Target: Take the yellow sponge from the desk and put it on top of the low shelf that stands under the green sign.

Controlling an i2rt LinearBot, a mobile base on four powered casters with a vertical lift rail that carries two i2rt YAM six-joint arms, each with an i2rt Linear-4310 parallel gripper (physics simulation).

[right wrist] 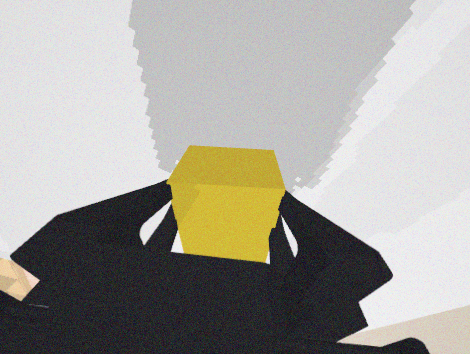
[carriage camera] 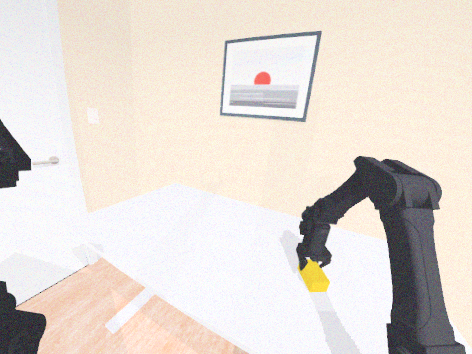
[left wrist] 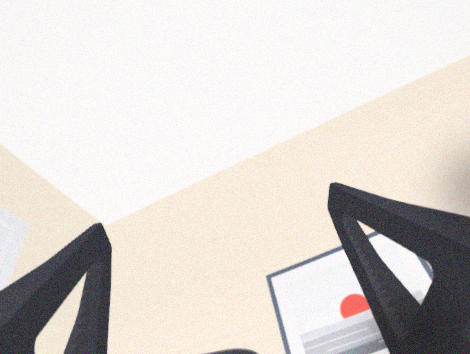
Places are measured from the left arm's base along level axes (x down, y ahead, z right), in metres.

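Pixels of known places: left gripper, between the fingertips: (left wrist: 219,214); right gripper, between the fingertips: (right wrist: 229,182) (carriage camera: 308,269).
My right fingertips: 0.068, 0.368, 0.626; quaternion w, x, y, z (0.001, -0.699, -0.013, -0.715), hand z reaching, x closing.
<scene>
For each thing: its top centre in the pictures, then the offset to it from my right fingertips, as dx, dy, dz. "spot": a spot on its surface instead. Level surfaces: height alone.
- yellow sponge, centre of its top: (right wrist: 225,242) (carriage camera: 314,269) -0.030, -0.029, +0.002
- white desk, height of its surface: dx +0.015
- handle, a spot on its surface: (carriage camera: 53,160) spot: -0.196, +0.493, -1.456
- light switch, centre of its top: (carriage camera: 92,107) -0.542, +0.785, -1.394
- Wooden floor, height of its surface: dx +0.735
The yellow sponge (carriage camera: 316,281) (right wrist: 227,220) is at the top of the white desk (carriage camera: 200,245) (right wrist: 60,100), right of centre in the carriage view. My right gripper (carriage camera: 313,265) (right wrist: 229,182) points down at it, with one finger against each side, and is shut on it. Whether the sponge touches the desk is hard to tell. My left gripper (left wrist: 219,214) is open and empty, with wall and ceiling behind its fingers. Dark parts of the left arm show at the left edge of the carriage view. The low shelf and the green sign do not show in these views.
A framed picture (carriage camera: 270,55) (left wrist: 310,300) hangs on the beige wall (carriage camera: 175,140) behind the desk. A white door (carriage camera: 30,75) with a handle (carriage camera: 53,160) stands at the left, near a light switch (carriage camera: 93,116). Wooden floor (carriage camera: 185,330) lies in front of the desk.
</scene>
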